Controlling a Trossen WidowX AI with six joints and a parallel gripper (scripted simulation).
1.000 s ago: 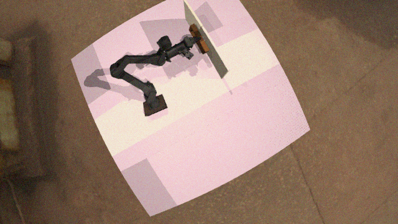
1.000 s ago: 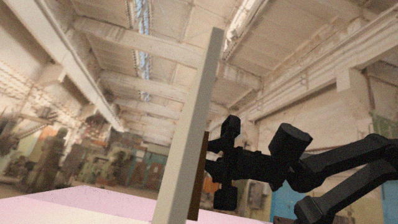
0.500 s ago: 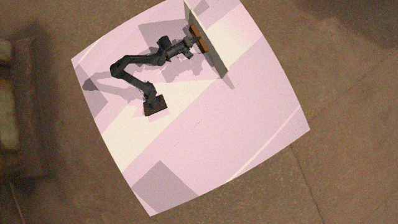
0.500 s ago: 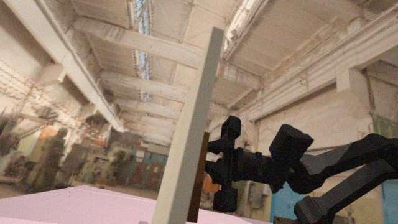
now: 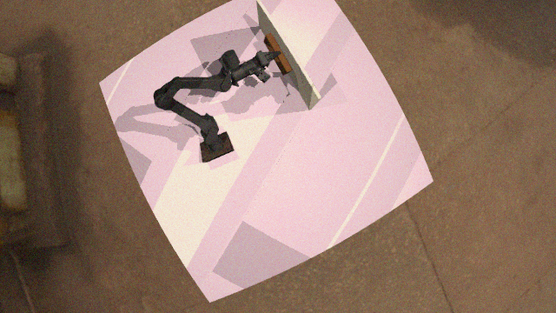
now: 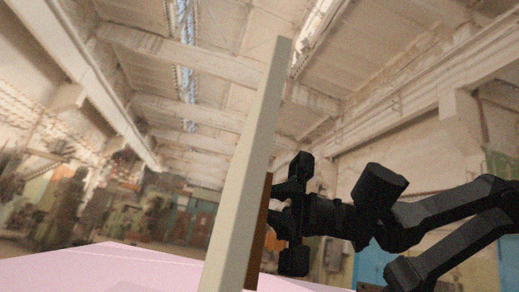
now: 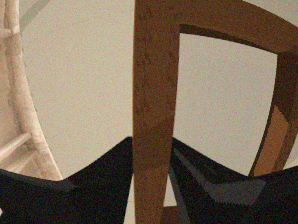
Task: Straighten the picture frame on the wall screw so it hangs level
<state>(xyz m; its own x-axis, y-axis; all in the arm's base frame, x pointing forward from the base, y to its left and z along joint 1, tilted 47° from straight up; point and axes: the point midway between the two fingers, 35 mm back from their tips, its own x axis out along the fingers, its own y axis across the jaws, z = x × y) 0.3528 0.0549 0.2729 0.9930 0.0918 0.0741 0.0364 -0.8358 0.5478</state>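
Now: the brown wooden picture frame 5 cm below my gripper tip and 1 cm to the left of it. Also, from my gripper tip: grey wall panel (6 cm below, 2 cm ahead).
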